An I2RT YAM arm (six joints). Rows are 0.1 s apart.
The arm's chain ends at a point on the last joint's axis. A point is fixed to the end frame.
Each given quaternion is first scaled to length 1.
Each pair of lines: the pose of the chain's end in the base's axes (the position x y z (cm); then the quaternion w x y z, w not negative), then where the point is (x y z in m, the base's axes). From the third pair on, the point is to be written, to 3 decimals.
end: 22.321, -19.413, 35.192, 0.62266, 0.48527, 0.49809, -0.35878
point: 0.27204 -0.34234 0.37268
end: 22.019, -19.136, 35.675, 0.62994, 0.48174, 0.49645, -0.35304
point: 0.27087 -0.33871 0.37914
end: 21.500, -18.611, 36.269, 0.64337, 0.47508, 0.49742, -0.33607
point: 0.271 -0.331 0.387
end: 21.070, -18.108, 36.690, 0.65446, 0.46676, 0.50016, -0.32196
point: 0.271 -0.324 0.393
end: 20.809, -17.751, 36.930, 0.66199, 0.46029, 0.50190, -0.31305
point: 0.272 -0.319 0.397
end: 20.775, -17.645, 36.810, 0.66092, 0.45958, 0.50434, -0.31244
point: 0.272 -0.318 0.395
